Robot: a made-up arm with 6 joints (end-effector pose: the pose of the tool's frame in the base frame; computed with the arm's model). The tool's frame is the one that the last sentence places. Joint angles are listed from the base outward.
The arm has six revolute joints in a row. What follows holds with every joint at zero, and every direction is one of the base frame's. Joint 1 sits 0.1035 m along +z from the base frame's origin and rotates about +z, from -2.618 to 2.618 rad. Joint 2 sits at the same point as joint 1 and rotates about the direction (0.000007, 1, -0.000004), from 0 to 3.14 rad. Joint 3 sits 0.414 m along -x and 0.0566 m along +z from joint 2 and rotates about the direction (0.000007, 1, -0.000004), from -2.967 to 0 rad. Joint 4 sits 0.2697 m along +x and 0.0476 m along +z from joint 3 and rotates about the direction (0.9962, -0.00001, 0.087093), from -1.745 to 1.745 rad. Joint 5 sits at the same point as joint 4 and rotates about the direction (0.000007, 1, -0.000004), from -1.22 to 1.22 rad. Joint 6 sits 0.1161 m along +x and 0.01 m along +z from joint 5 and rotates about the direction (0.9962, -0.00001, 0.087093), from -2.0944 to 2.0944 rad. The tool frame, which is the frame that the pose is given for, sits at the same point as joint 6; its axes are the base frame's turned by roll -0.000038, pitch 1.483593 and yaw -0.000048 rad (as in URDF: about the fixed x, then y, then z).
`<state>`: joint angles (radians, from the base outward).
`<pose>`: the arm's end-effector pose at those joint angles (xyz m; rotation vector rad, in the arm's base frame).
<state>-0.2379 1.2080 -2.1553 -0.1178 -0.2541 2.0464</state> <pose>0.0568 -0.0102 0.8692 0.2683 0.1791 1.6859</pose>
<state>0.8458 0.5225 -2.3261 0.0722 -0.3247 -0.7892</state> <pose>-0.3355 -0.3827 0.7039 0.4704 -0.4409 0.1281</pose>
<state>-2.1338 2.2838 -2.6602 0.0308 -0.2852 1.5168</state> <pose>-0.3384 -0.5343 0.6022 0.8014 -0.2298 -0.5572</pose>
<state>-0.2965 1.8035 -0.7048 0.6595 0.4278 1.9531</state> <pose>0.3332 -0.0707 0.1646 -2.9311 -0.4510 -0.4496</pose>
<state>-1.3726 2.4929 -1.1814 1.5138 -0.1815 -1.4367</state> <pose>0.0818 -0.5133 -0.0474 1.9702 2.1544 -0.5293</pose>
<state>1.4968 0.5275 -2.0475 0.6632 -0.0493 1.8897</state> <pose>-0.0241 -0.3710 0.7487 0.0145 0.0998 -2.2315</pose>
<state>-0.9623 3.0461 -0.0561 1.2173 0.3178 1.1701</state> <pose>0.0553 -0.0194 -0.0150 -1.7108 0.3951 0.7948</pose>
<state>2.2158 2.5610 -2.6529 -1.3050 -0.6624 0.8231</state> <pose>-0.4932 0.5407 0.3903 -1.5021 -0.2999 1.8769</pose>
